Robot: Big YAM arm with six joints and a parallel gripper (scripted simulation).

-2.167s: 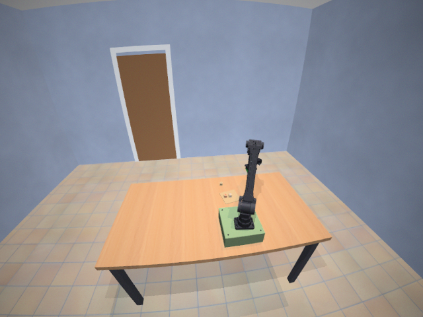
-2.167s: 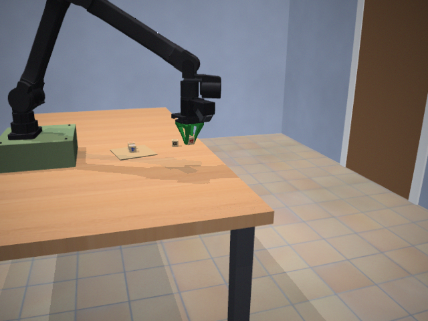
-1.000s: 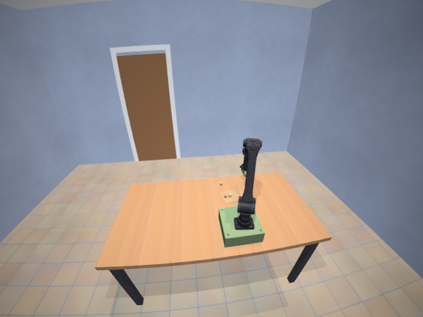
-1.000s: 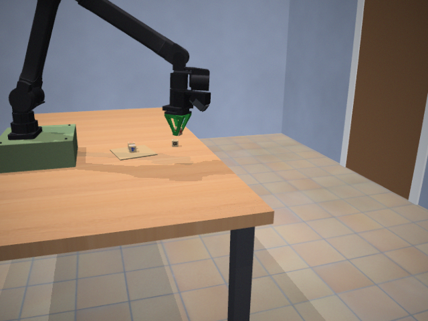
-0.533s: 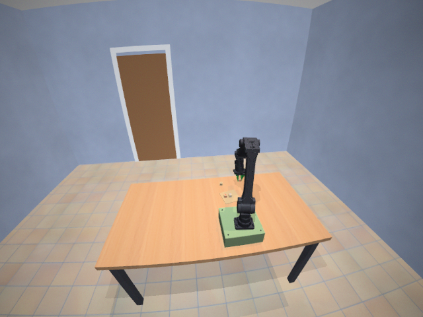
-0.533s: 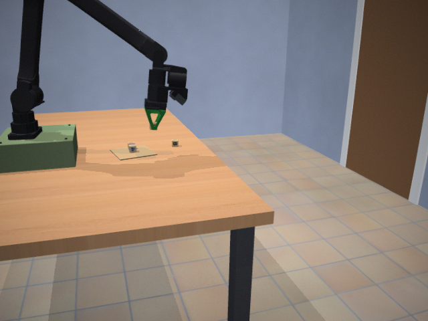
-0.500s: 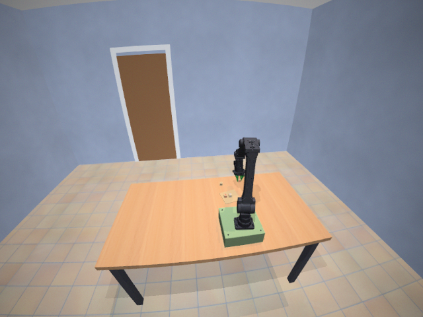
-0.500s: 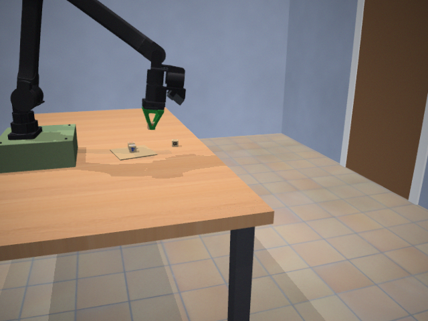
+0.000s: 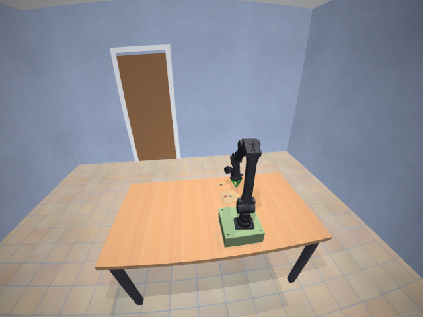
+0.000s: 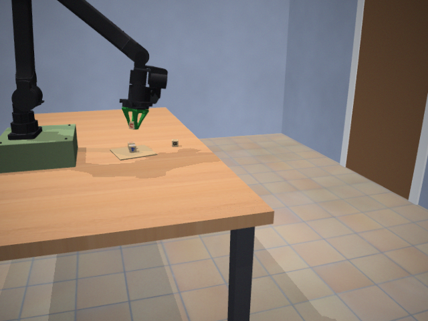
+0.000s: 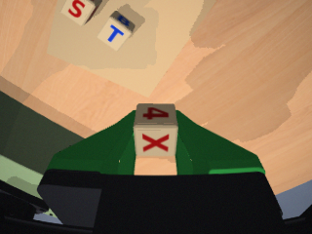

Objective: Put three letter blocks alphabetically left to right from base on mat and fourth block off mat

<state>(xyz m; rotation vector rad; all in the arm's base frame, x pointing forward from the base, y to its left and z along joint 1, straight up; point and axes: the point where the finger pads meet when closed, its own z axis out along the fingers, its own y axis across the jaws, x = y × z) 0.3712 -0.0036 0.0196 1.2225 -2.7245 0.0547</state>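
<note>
Now: the tan mat 110 mm below my hand, 50 mm to the left of it and 10 mm behind it.
</note>
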